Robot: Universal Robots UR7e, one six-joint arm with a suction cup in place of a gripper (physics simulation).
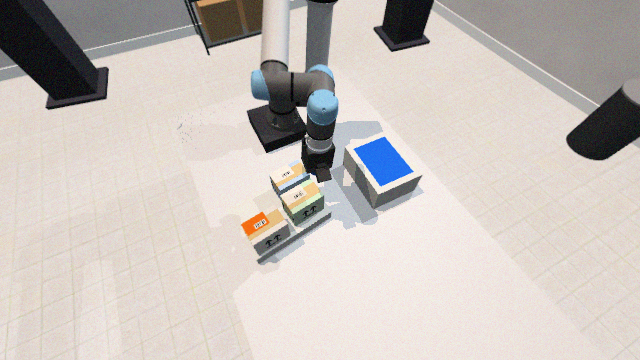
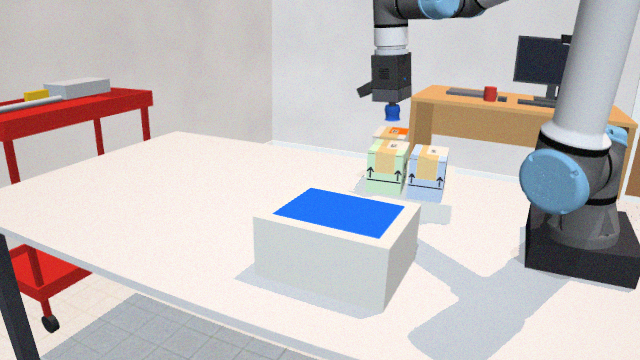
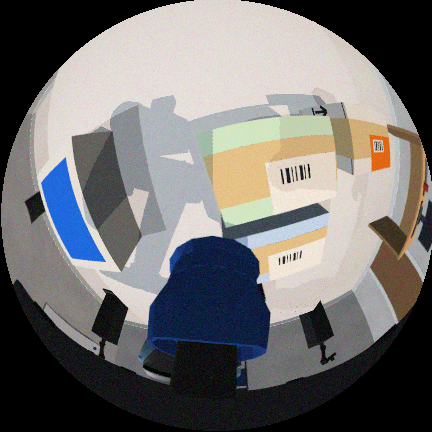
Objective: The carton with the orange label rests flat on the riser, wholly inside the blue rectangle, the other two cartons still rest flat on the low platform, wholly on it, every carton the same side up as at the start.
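Seen in the pictures: end effector, tool point: [image 2: 392, 119] [image 3: 213, 274]; arm's base, origin of the base link: [image 1: 283, 118] [image 2: 579, 231].
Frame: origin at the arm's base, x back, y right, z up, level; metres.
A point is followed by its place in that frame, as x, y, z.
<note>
The carton with the orange label [image 1: 272, 232] {-0.568, 0.179, 0.086} [image 2: 384, 133] {-0.540, 0.167, 0.087} [image 3: 361, 137] {-0.521, 0.159, 0.087} stands upright at one end of the low platform [image 1: 312, 224] {-0.538, 0.036, -0.022} [image 2: 436, 214] {-0.316, 0.009, -0.045}. A green-edged carton [image 1: 303, 201] {-0.493, 0.051, 0.086} [image 2: 387, 167] {-0.444, -0.012, 0.052} [image 3: 242, 175] {-0.459, 0.012, 0.087} and a blue-edged carton [image 1: 289, 178] {-0.386, 0.071, 0.087} [image 2: 427, 173] {-0.349, 0.006, 0.052} [image 3: 300, 252] {-0.370, 0.091, 0.087} stand close together at the platform's other end, both upright. The riser [image 1: 351, 170] {-0.359, -0.196, -0.025} [image 2: 320, 262] {-0.380, -0.400, 0.000} [image 3: 122, 250] {-0.313, -0.190, 0.020} bears the blue rectangle [image 1: 384, 161] {-0.411, -0.305, 0.056} [image 2: 342, 211] {-0.396, -0.306, 0.055} [image 3: 70, 215] {-0.409, -0.267, 0.055}, with no carton on it. My gripper, a blue suction cup [image 2: 392, 119] [image 3: 215, 245], hangs above the cartons' height, between the cartons and the riser, holding nothing.
The arm's black base [image 1: 277, 135] {-0.089, 0.050, -0.003} [image 2: 580, 255] {0.009, -0.080, -0.015} stands on the table [image 1: 400, 280] {-0.817, -0.190, -0.065} [image 2: 165, 200] {-0.937, -0.286, -0.065} beside the cartons and riser. A red cart [image 2: 100, 102] and a wooden desk [image 2: 465, 117] with a monitor [image 2: 540, 60] stand beyond the table.
</note>
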